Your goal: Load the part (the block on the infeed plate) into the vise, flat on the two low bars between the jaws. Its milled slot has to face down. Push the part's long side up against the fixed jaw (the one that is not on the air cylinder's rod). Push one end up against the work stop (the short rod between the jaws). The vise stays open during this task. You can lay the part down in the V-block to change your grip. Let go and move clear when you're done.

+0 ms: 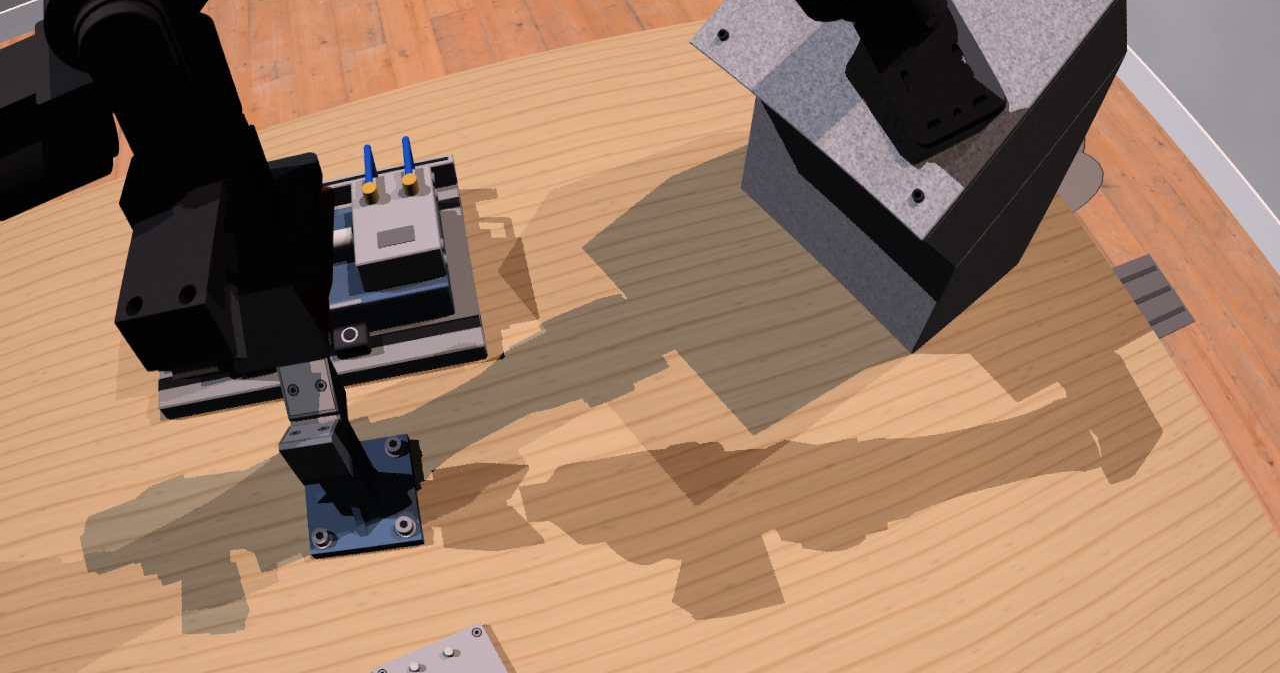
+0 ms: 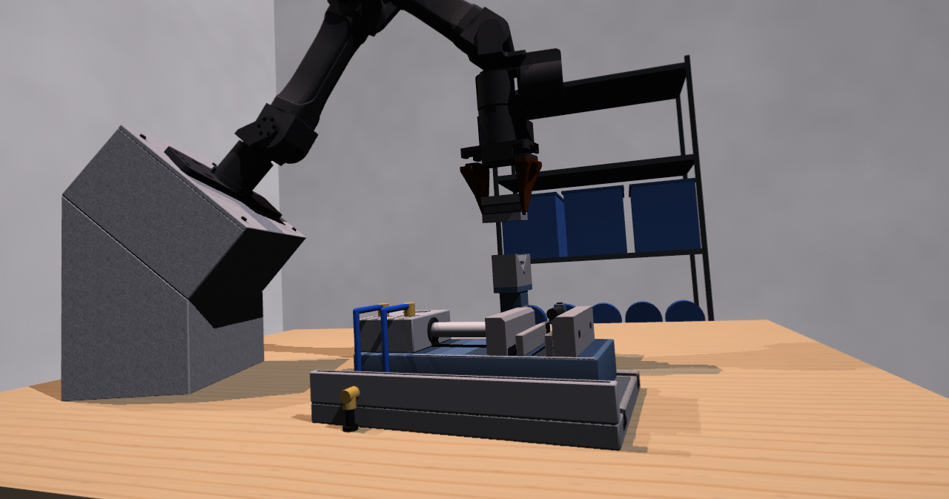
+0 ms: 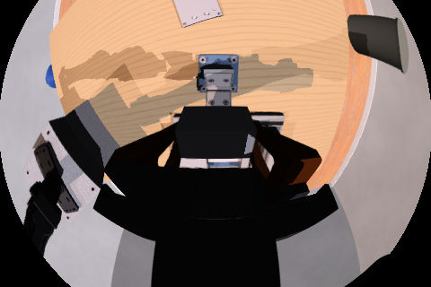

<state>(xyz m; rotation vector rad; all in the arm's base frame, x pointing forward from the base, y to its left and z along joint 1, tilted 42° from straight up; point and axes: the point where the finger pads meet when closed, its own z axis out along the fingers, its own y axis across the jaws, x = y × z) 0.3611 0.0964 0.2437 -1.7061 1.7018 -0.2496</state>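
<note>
Right now my hand is 1 cm to the left of the grey part. Round my hand: moving jaw 17 cm to the right, 15 cm below, 9 cm ahead; cylinder rod 18 cm to the right, 15 cm below, 4 cm ahead; work stop rod 14 cm below, 12 cm to the right, 12 cm ahead.
</note>
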